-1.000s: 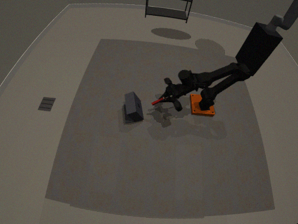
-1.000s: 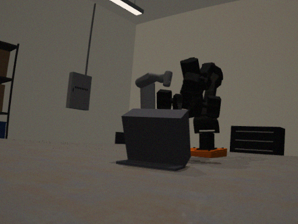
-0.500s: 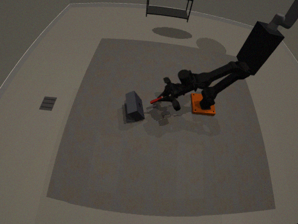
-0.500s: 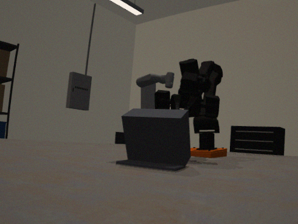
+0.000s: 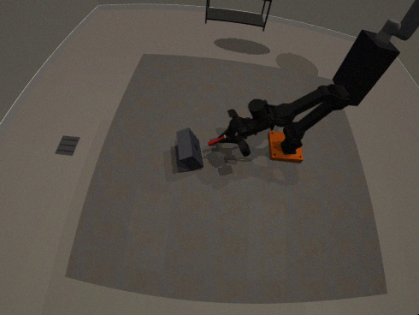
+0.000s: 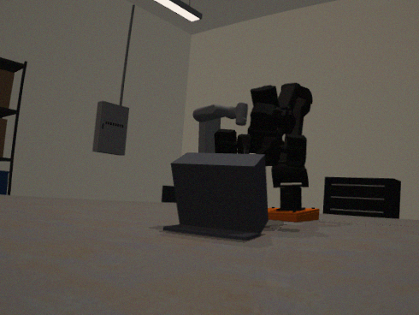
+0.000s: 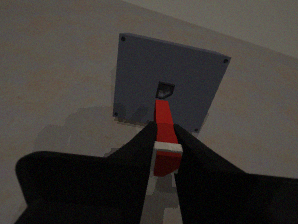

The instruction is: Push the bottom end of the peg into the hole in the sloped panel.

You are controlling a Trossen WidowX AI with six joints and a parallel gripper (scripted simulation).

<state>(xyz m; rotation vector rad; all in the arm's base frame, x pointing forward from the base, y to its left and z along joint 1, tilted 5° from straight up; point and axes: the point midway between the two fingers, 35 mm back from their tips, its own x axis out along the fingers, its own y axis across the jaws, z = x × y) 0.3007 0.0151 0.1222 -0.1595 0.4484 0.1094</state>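
My gripper tip is 110 mm short of the sloped panel and 60 mm above it. Round my gripper tip: red peg 10 mm behind, 10 mm above.
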